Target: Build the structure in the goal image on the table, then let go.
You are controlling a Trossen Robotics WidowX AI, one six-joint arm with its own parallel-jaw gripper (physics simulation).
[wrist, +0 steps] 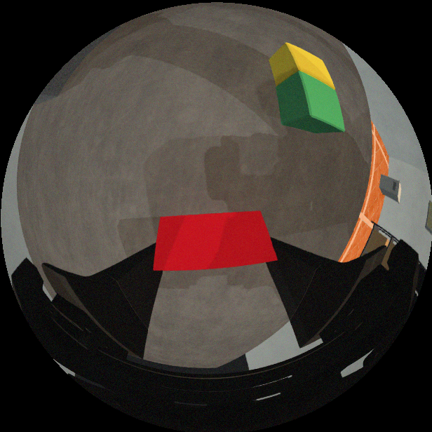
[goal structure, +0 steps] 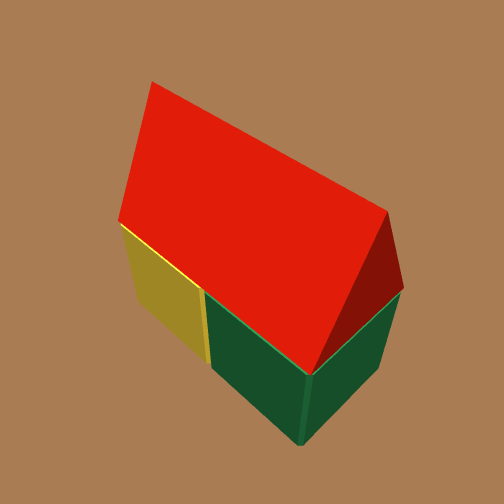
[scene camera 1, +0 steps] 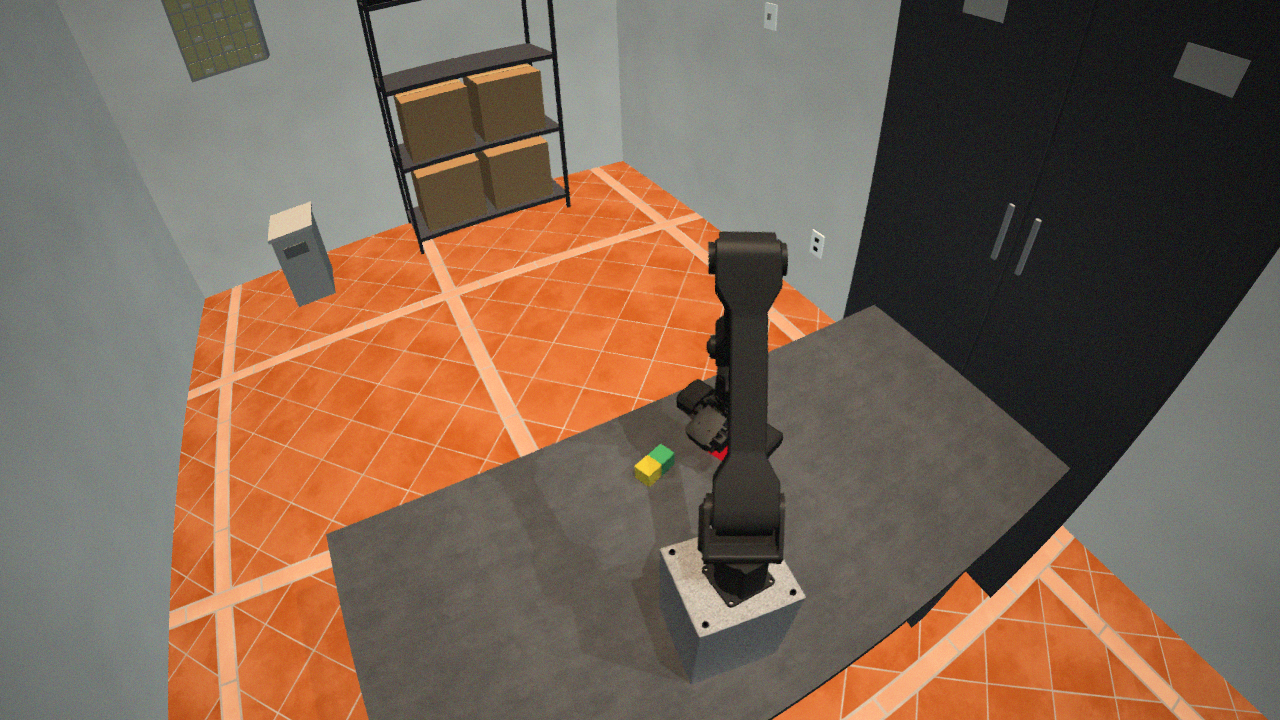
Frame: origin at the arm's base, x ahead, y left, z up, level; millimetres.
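Seen in the pictures: gripper, fingertip midpoint: [scene camera 1: 724, 448]; arm's base, origin of the base link: [scene camera 1: 738, 576].
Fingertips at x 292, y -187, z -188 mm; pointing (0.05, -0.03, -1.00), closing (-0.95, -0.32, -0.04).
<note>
Offsets run from my fingertips to a thing's top centre. Level surfaces: height alone.
A red block {2 mm back, 3 mm left, 25 mm up} [scene camera 1: 719, 454] [wrist: 215, 241] lies between the fingers of my gripper [wrist: 213, 246], which is shut on its two ends in the wrist view. In the scene view the arm hides most of the red block and the fingers. A green block {28 mm ahead, 112 mm left, 25 mm up} [scene camera 1: 662, 457] [wrist: 322, 102] and a yellow block {17 mm ahead, 143 mm left, 25 mm up} [scene camera 1: 647, 469] [wrist: 312, 65] sit on the table side by side, touching. They are left of the gripper in the scene view and at the upper right in the wrist view, apart from the red block.
The grey table {8 mm down} [scene camera 1: 465, 573] [wrist: 100, 150] carries the arm's pale base block [scene camera 1: 729, 640]. Black cabinet doors [scene camera 1: 1109, 179] stand beyond the table's right side. A shelf rack [scene camera 1: 469, 68] with boxes and a grey bin [scene camera 1: 304, 268] stand on the tiled floor behind.
</note>
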